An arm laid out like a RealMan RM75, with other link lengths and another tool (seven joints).
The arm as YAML. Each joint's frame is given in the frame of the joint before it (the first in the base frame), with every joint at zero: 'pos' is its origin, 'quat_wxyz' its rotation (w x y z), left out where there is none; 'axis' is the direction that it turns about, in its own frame. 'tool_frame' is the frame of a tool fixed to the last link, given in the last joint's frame.
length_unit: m
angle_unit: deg
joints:
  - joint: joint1
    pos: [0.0, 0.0, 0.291]
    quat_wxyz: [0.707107, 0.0, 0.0, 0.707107]
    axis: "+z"
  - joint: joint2
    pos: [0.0, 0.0, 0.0]
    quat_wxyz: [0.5, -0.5, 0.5, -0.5]
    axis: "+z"
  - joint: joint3
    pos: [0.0, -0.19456, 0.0]
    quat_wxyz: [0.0, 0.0, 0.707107, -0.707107]
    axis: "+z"
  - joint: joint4
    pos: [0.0, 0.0, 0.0]
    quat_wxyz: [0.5, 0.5, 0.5, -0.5]
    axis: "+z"
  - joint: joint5
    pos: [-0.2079, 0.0, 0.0]
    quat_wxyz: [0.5, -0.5, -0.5, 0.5]
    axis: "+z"
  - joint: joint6
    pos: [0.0, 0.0, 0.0]
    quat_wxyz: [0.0, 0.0, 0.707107, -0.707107]
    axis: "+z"
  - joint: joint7
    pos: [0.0, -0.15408, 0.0]
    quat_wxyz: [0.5, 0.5, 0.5, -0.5]
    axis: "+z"
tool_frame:
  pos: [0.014, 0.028, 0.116]
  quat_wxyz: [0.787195, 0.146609, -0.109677, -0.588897]
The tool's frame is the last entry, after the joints.
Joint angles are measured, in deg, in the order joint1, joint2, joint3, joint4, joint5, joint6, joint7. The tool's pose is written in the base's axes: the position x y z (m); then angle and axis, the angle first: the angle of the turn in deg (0 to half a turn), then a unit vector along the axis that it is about. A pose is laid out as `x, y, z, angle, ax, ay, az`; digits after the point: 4 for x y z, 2 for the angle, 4 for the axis.
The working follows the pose.
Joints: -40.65 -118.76 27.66 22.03 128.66 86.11 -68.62
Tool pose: -0.1340, 0.3542, -0.0611, 155.57, 0.0007, 0.9975, -0.0701
Where each joint sits with the arm in this pose, in the base's axes (m; each line is computed from the numbers above, not from the rounded line before):
joint1: 0.0000 0.0000 0.2910
joint2: 0.0000 0.0000 0.2910
joint3: -0.1294 0.1111 0.1974
joint4: -0.1294 0.1111 0.1974
joint5: -0.2592 0.2703 0.1652
joint6: -0.2592 0.2703 0.1652
joint7: -0.1982 0.3060 0.0283
the tool: -0.1340 0.3542 -0.0611

